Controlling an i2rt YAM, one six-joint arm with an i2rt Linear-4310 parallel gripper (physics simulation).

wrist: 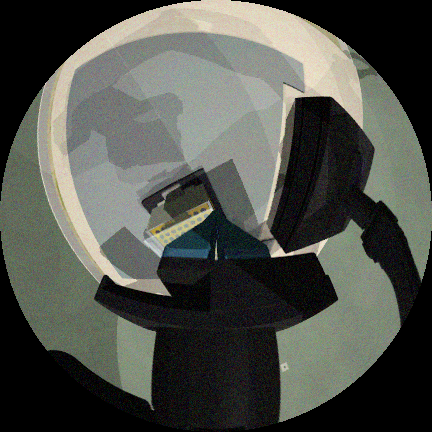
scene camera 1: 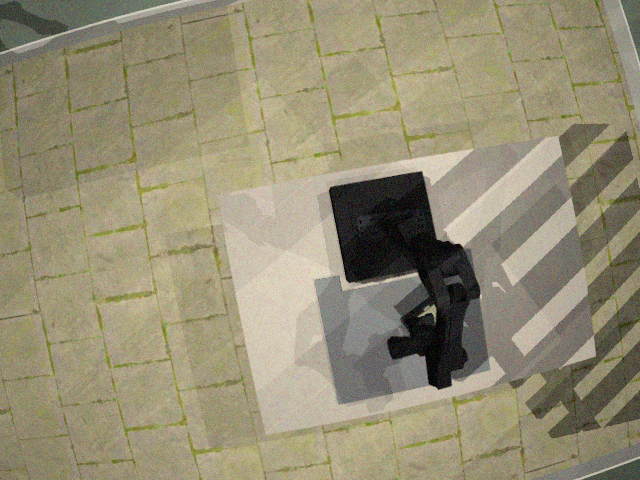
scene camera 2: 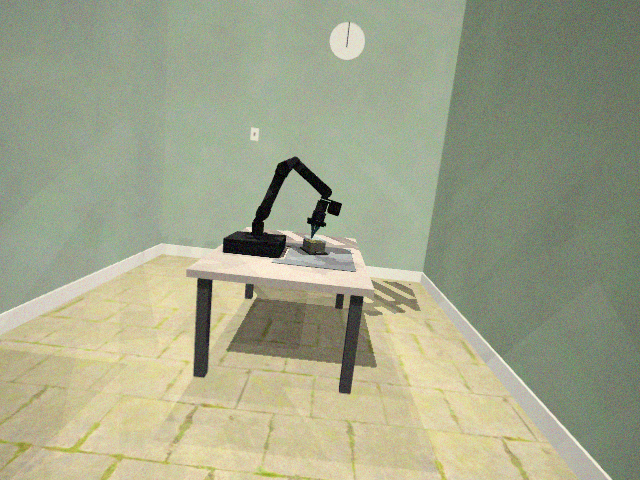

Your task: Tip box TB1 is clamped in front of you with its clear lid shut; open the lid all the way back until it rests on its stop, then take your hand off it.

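Places are measured from the arm's base along level axes (x ahead, y left, z up), in centimetres.
Where they show: gripper, fingertip midpoint: (wrist: 215,215) (scene camera 1: 413,321) (scene camera 2: 311,238); arm's base at its link origin: (wrist: 346,196) (scene camera 1: 391,224) (scene camera 2: 257,236).
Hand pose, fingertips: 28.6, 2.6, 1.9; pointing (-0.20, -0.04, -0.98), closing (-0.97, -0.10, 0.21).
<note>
Things, the pixels of their top centre, and the offset from my fingertips, as dx, dy, dz. "spot": a spot on its surface instead. Level surfaces: height alone.
- Tip box TB1 at its top centre: (wrist: 199,257) (scene camera 1: 436,321) (scene camera 2: 314,237) +1.2, +7.0, -0.8
- dark clamp base at a spot on its surface: (wrist: 172,188) spot: +4.4, +0.2, -7.0
- clear lid at a spot on its surface: (wrist: 153,245) spot: +6.6, +4.4, -0.8
- table at its surface level: dz -8.9
- mat at its surface level: dz -8.6
Tip box TB1 (scene camera 1: 427,311) (scene camera 2: 313,246) (wrist: 161,218) sits in a dark clamp base (wrist: 172,188) on the grey-blue mat. Its yellow rack (wrist: 181,228) with rows of holes shows in the wrist view. A pale edge of the clear lid (wrist: 153,245) shows beside the rack at the lower left; the fingers and gripper body hide the rest, and I cannot tell the lid's angle. My gripper (scene camera 2: 312,235) (wrist: 215,215) is shut, with nothing seen between its blue fingertips. The tips are at the top of the box, near one end of the rack; contact is unclear. The arm hides the fingers in scene camera 1.
The black robot base (scene camera 1: 361,258) (scene camera 2: 253,244) (wrist: 305,170) stands on the table (scene camera 1: 273,330) (scene camera 2: 232,273) beside the mat (scene camera 1: 351,361) (scene camera 2: 330,263) (wrist: 225,75). The arm arches from the base over the box. Striped shadows cross part of the table and floor.
</note>
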